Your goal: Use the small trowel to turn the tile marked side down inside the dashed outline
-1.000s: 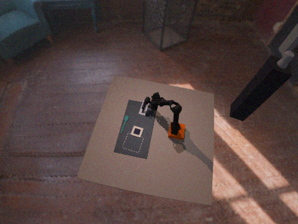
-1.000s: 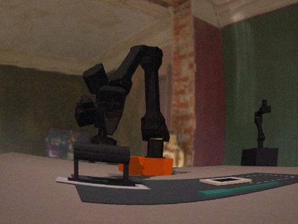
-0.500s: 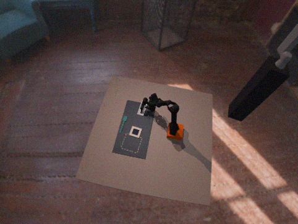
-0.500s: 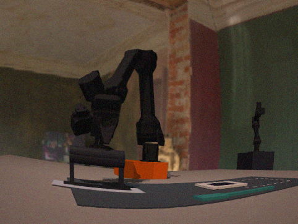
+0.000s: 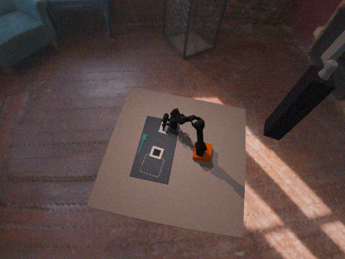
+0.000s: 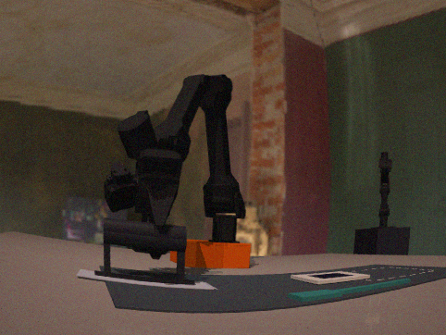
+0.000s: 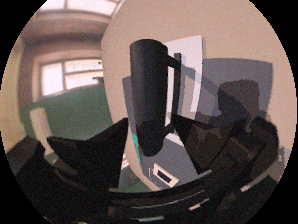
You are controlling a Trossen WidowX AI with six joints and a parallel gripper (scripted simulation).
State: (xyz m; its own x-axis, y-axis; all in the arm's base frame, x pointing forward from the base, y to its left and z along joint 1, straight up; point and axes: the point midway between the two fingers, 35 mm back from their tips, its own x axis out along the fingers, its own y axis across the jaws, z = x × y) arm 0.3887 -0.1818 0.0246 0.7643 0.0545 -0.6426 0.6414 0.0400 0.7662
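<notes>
Now: the white tile 290 mm to the left of my gripper tip, 60 mm below it and 40 mm behind it. Round my gripper tip: teal trowel (240 mm to the left, 120 mm ahead, 60 mm below).
</notes>
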